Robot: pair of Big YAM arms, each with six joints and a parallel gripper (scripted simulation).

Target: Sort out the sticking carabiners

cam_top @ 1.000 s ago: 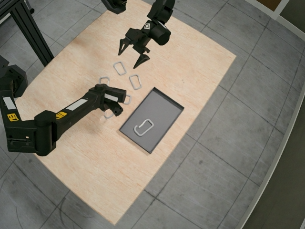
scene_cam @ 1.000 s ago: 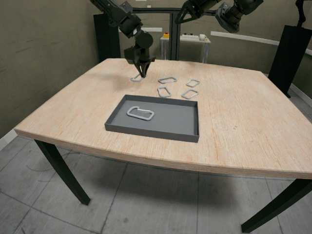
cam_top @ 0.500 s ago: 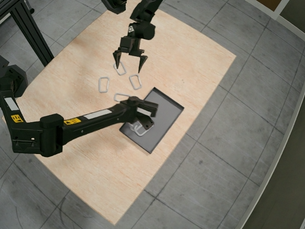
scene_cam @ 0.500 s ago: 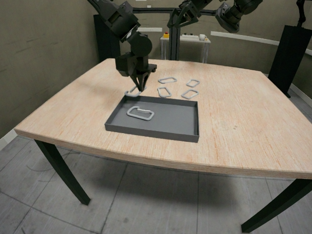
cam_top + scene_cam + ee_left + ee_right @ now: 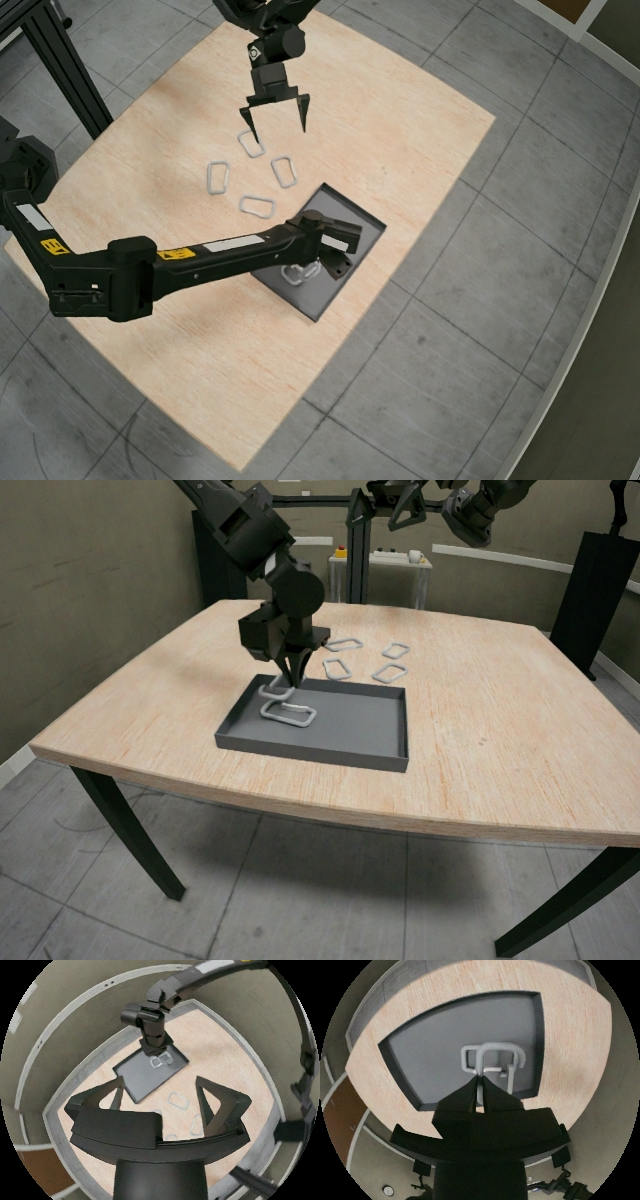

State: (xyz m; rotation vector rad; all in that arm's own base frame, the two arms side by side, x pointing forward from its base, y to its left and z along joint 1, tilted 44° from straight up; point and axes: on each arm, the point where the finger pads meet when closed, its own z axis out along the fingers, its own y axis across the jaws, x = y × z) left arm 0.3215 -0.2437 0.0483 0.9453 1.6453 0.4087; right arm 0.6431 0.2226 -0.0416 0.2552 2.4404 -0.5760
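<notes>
Now: the grey tray 4 cm to the left of my right hand and 6 cm below it.
</notes>
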